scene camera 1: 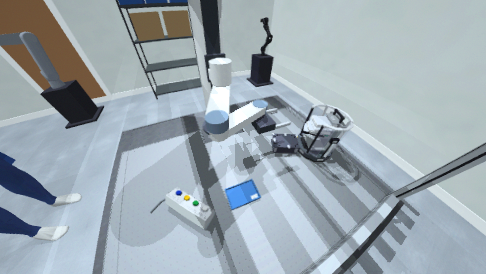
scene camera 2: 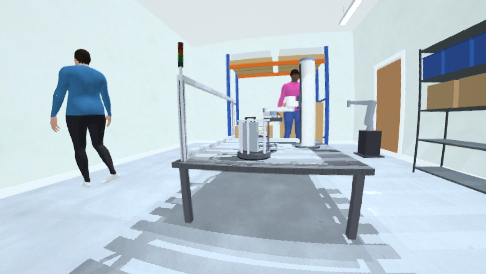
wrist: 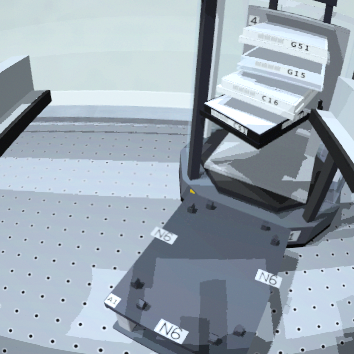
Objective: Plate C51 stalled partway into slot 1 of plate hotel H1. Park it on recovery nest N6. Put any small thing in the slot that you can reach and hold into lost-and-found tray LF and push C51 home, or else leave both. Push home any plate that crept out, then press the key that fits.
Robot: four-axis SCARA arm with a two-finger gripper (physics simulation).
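Where they show: gripper, fingertip midpoint: (scene camera 1: 283, 116) (scene camera 2: 272, 123) (wrist: 179, 78); arm's base, link origin: (scene camera 2: 307, 146).
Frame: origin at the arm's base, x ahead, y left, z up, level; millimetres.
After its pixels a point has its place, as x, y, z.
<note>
Plate C51 (wrist: 235, 114) {418, 449, 165}, black-edged with a white top, sits skewed in the lowest slot of plate hotel H1 (scene camera 1: 315, 139) {530, 411, 178} (scene camera 2: 250, 137) {496, 638, 168} (wrist: 199, 100) {382, 480, 164}, one corner sticking out. Plate C16 (wrist: 260, 92) {437, 440, 195} above it juts out further than plate G15 (wrist: 280, 68) {453, 442, 222}; plate G51 (wrist: 287, 40) {455, 443, 250} is on top. No small thing can be made out in the slot. Recovery nest N6 (scene camera 1: 285, 143) {418, 315, 73} (wrist: 215, 250) {402, 350, 73} is bare, in front of the hotel. My gripper (scene camera 1: 283, 116) {359, 285, 256} (wrist: 179, 78) {359, 285, 256} is open and empty, back from the hotel. Blue tray LF (scene camera 1: 241, 194) {574, -66, 15} and the key box (scene camera 1: 187, 209) {568, -316, 94} lie apart from it.
The key box has blue, yellow, green and white keys. A guard rail (scene camera 2: 207, 88) {964, 273, 600} with a signal tower (scene camera 2: 180, 55) {975, 695, 757} runs along one table edge. The arm's column (scene camera 2: 307, 105) {18, 73, 422} stands on the table (scene camera 2: 280, 169) {298, 750, -11}. Two people stand beyond the table's edges in scene camera 2.
</note>
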